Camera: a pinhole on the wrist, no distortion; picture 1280 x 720 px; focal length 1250.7 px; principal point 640.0 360.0 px. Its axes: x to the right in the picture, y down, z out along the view. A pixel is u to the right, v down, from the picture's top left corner.
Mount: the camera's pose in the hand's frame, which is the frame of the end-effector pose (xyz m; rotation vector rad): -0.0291 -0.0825 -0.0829 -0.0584 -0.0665 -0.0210
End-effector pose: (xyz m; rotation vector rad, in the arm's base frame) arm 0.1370 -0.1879 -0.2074 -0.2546 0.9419 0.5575
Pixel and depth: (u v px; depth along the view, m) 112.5 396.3 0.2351
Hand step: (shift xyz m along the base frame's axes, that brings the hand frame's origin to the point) 0.0669 -0.0350 0.1981
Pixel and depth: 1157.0 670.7 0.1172
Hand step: 0.0565 -0.0197 0.0088
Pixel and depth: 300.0 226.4 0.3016
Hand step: 0.1402 -0.0297 0.2271
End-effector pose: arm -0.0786 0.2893 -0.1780 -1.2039 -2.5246 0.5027
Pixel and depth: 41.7 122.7 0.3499
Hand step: -0.0577 -0.2944 -0.2025
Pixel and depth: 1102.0 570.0 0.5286
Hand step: -0.2421 0.0422 -0.4029
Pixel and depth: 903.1 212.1 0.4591
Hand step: -0.2548 -0.1073 -0.2910
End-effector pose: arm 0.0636 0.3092 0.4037 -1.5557 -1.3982 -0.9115
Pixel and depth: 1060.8 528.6 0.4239
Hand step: 0.0019 0.3521 -0.0548
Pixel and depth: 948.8 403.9 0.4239
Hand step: -0.0437 0.3382 -0.0856
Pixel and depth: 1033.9 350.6 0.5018
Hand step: -0.0543 0.4330 -0.0723
